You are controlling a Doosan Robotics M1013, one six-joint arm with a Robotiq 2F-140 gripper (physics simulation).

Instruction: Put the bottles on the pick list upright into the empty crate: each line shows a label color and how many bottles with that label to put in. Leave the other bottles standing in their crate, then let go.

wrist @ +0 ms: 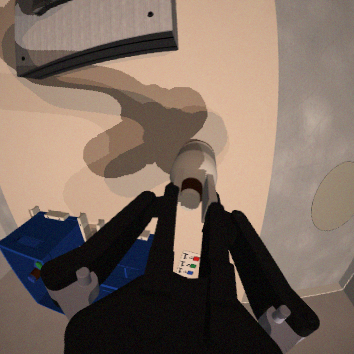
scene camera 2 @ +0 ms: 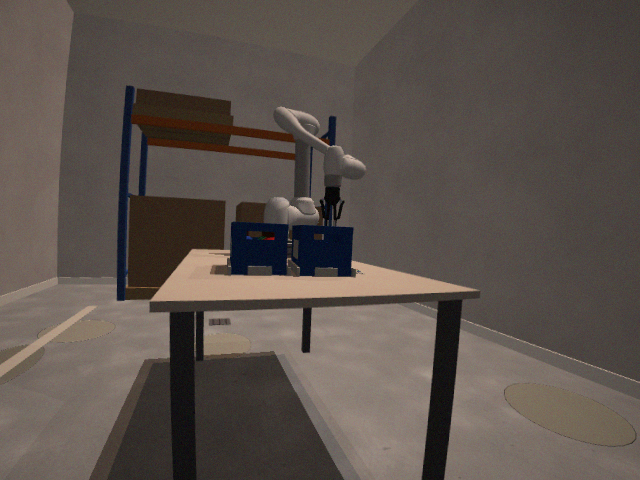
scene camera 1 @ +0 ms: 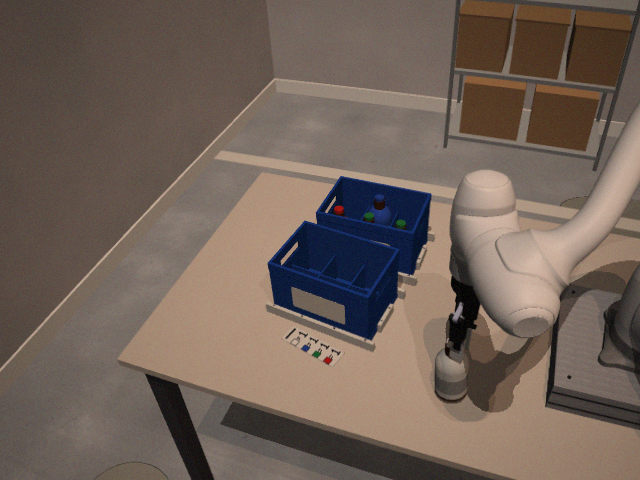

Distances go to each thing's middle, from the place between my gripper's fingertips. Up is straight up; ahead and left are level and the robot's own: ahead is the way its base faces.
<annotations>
I see my gripper 6 cm above the white bottle (wrist: 197, 157) and 1 cm short of it. The rest, counted from my hand: pick list (scene camera 1: 315, 347): 36 cm ahead, 15 cm below.
</annotations>
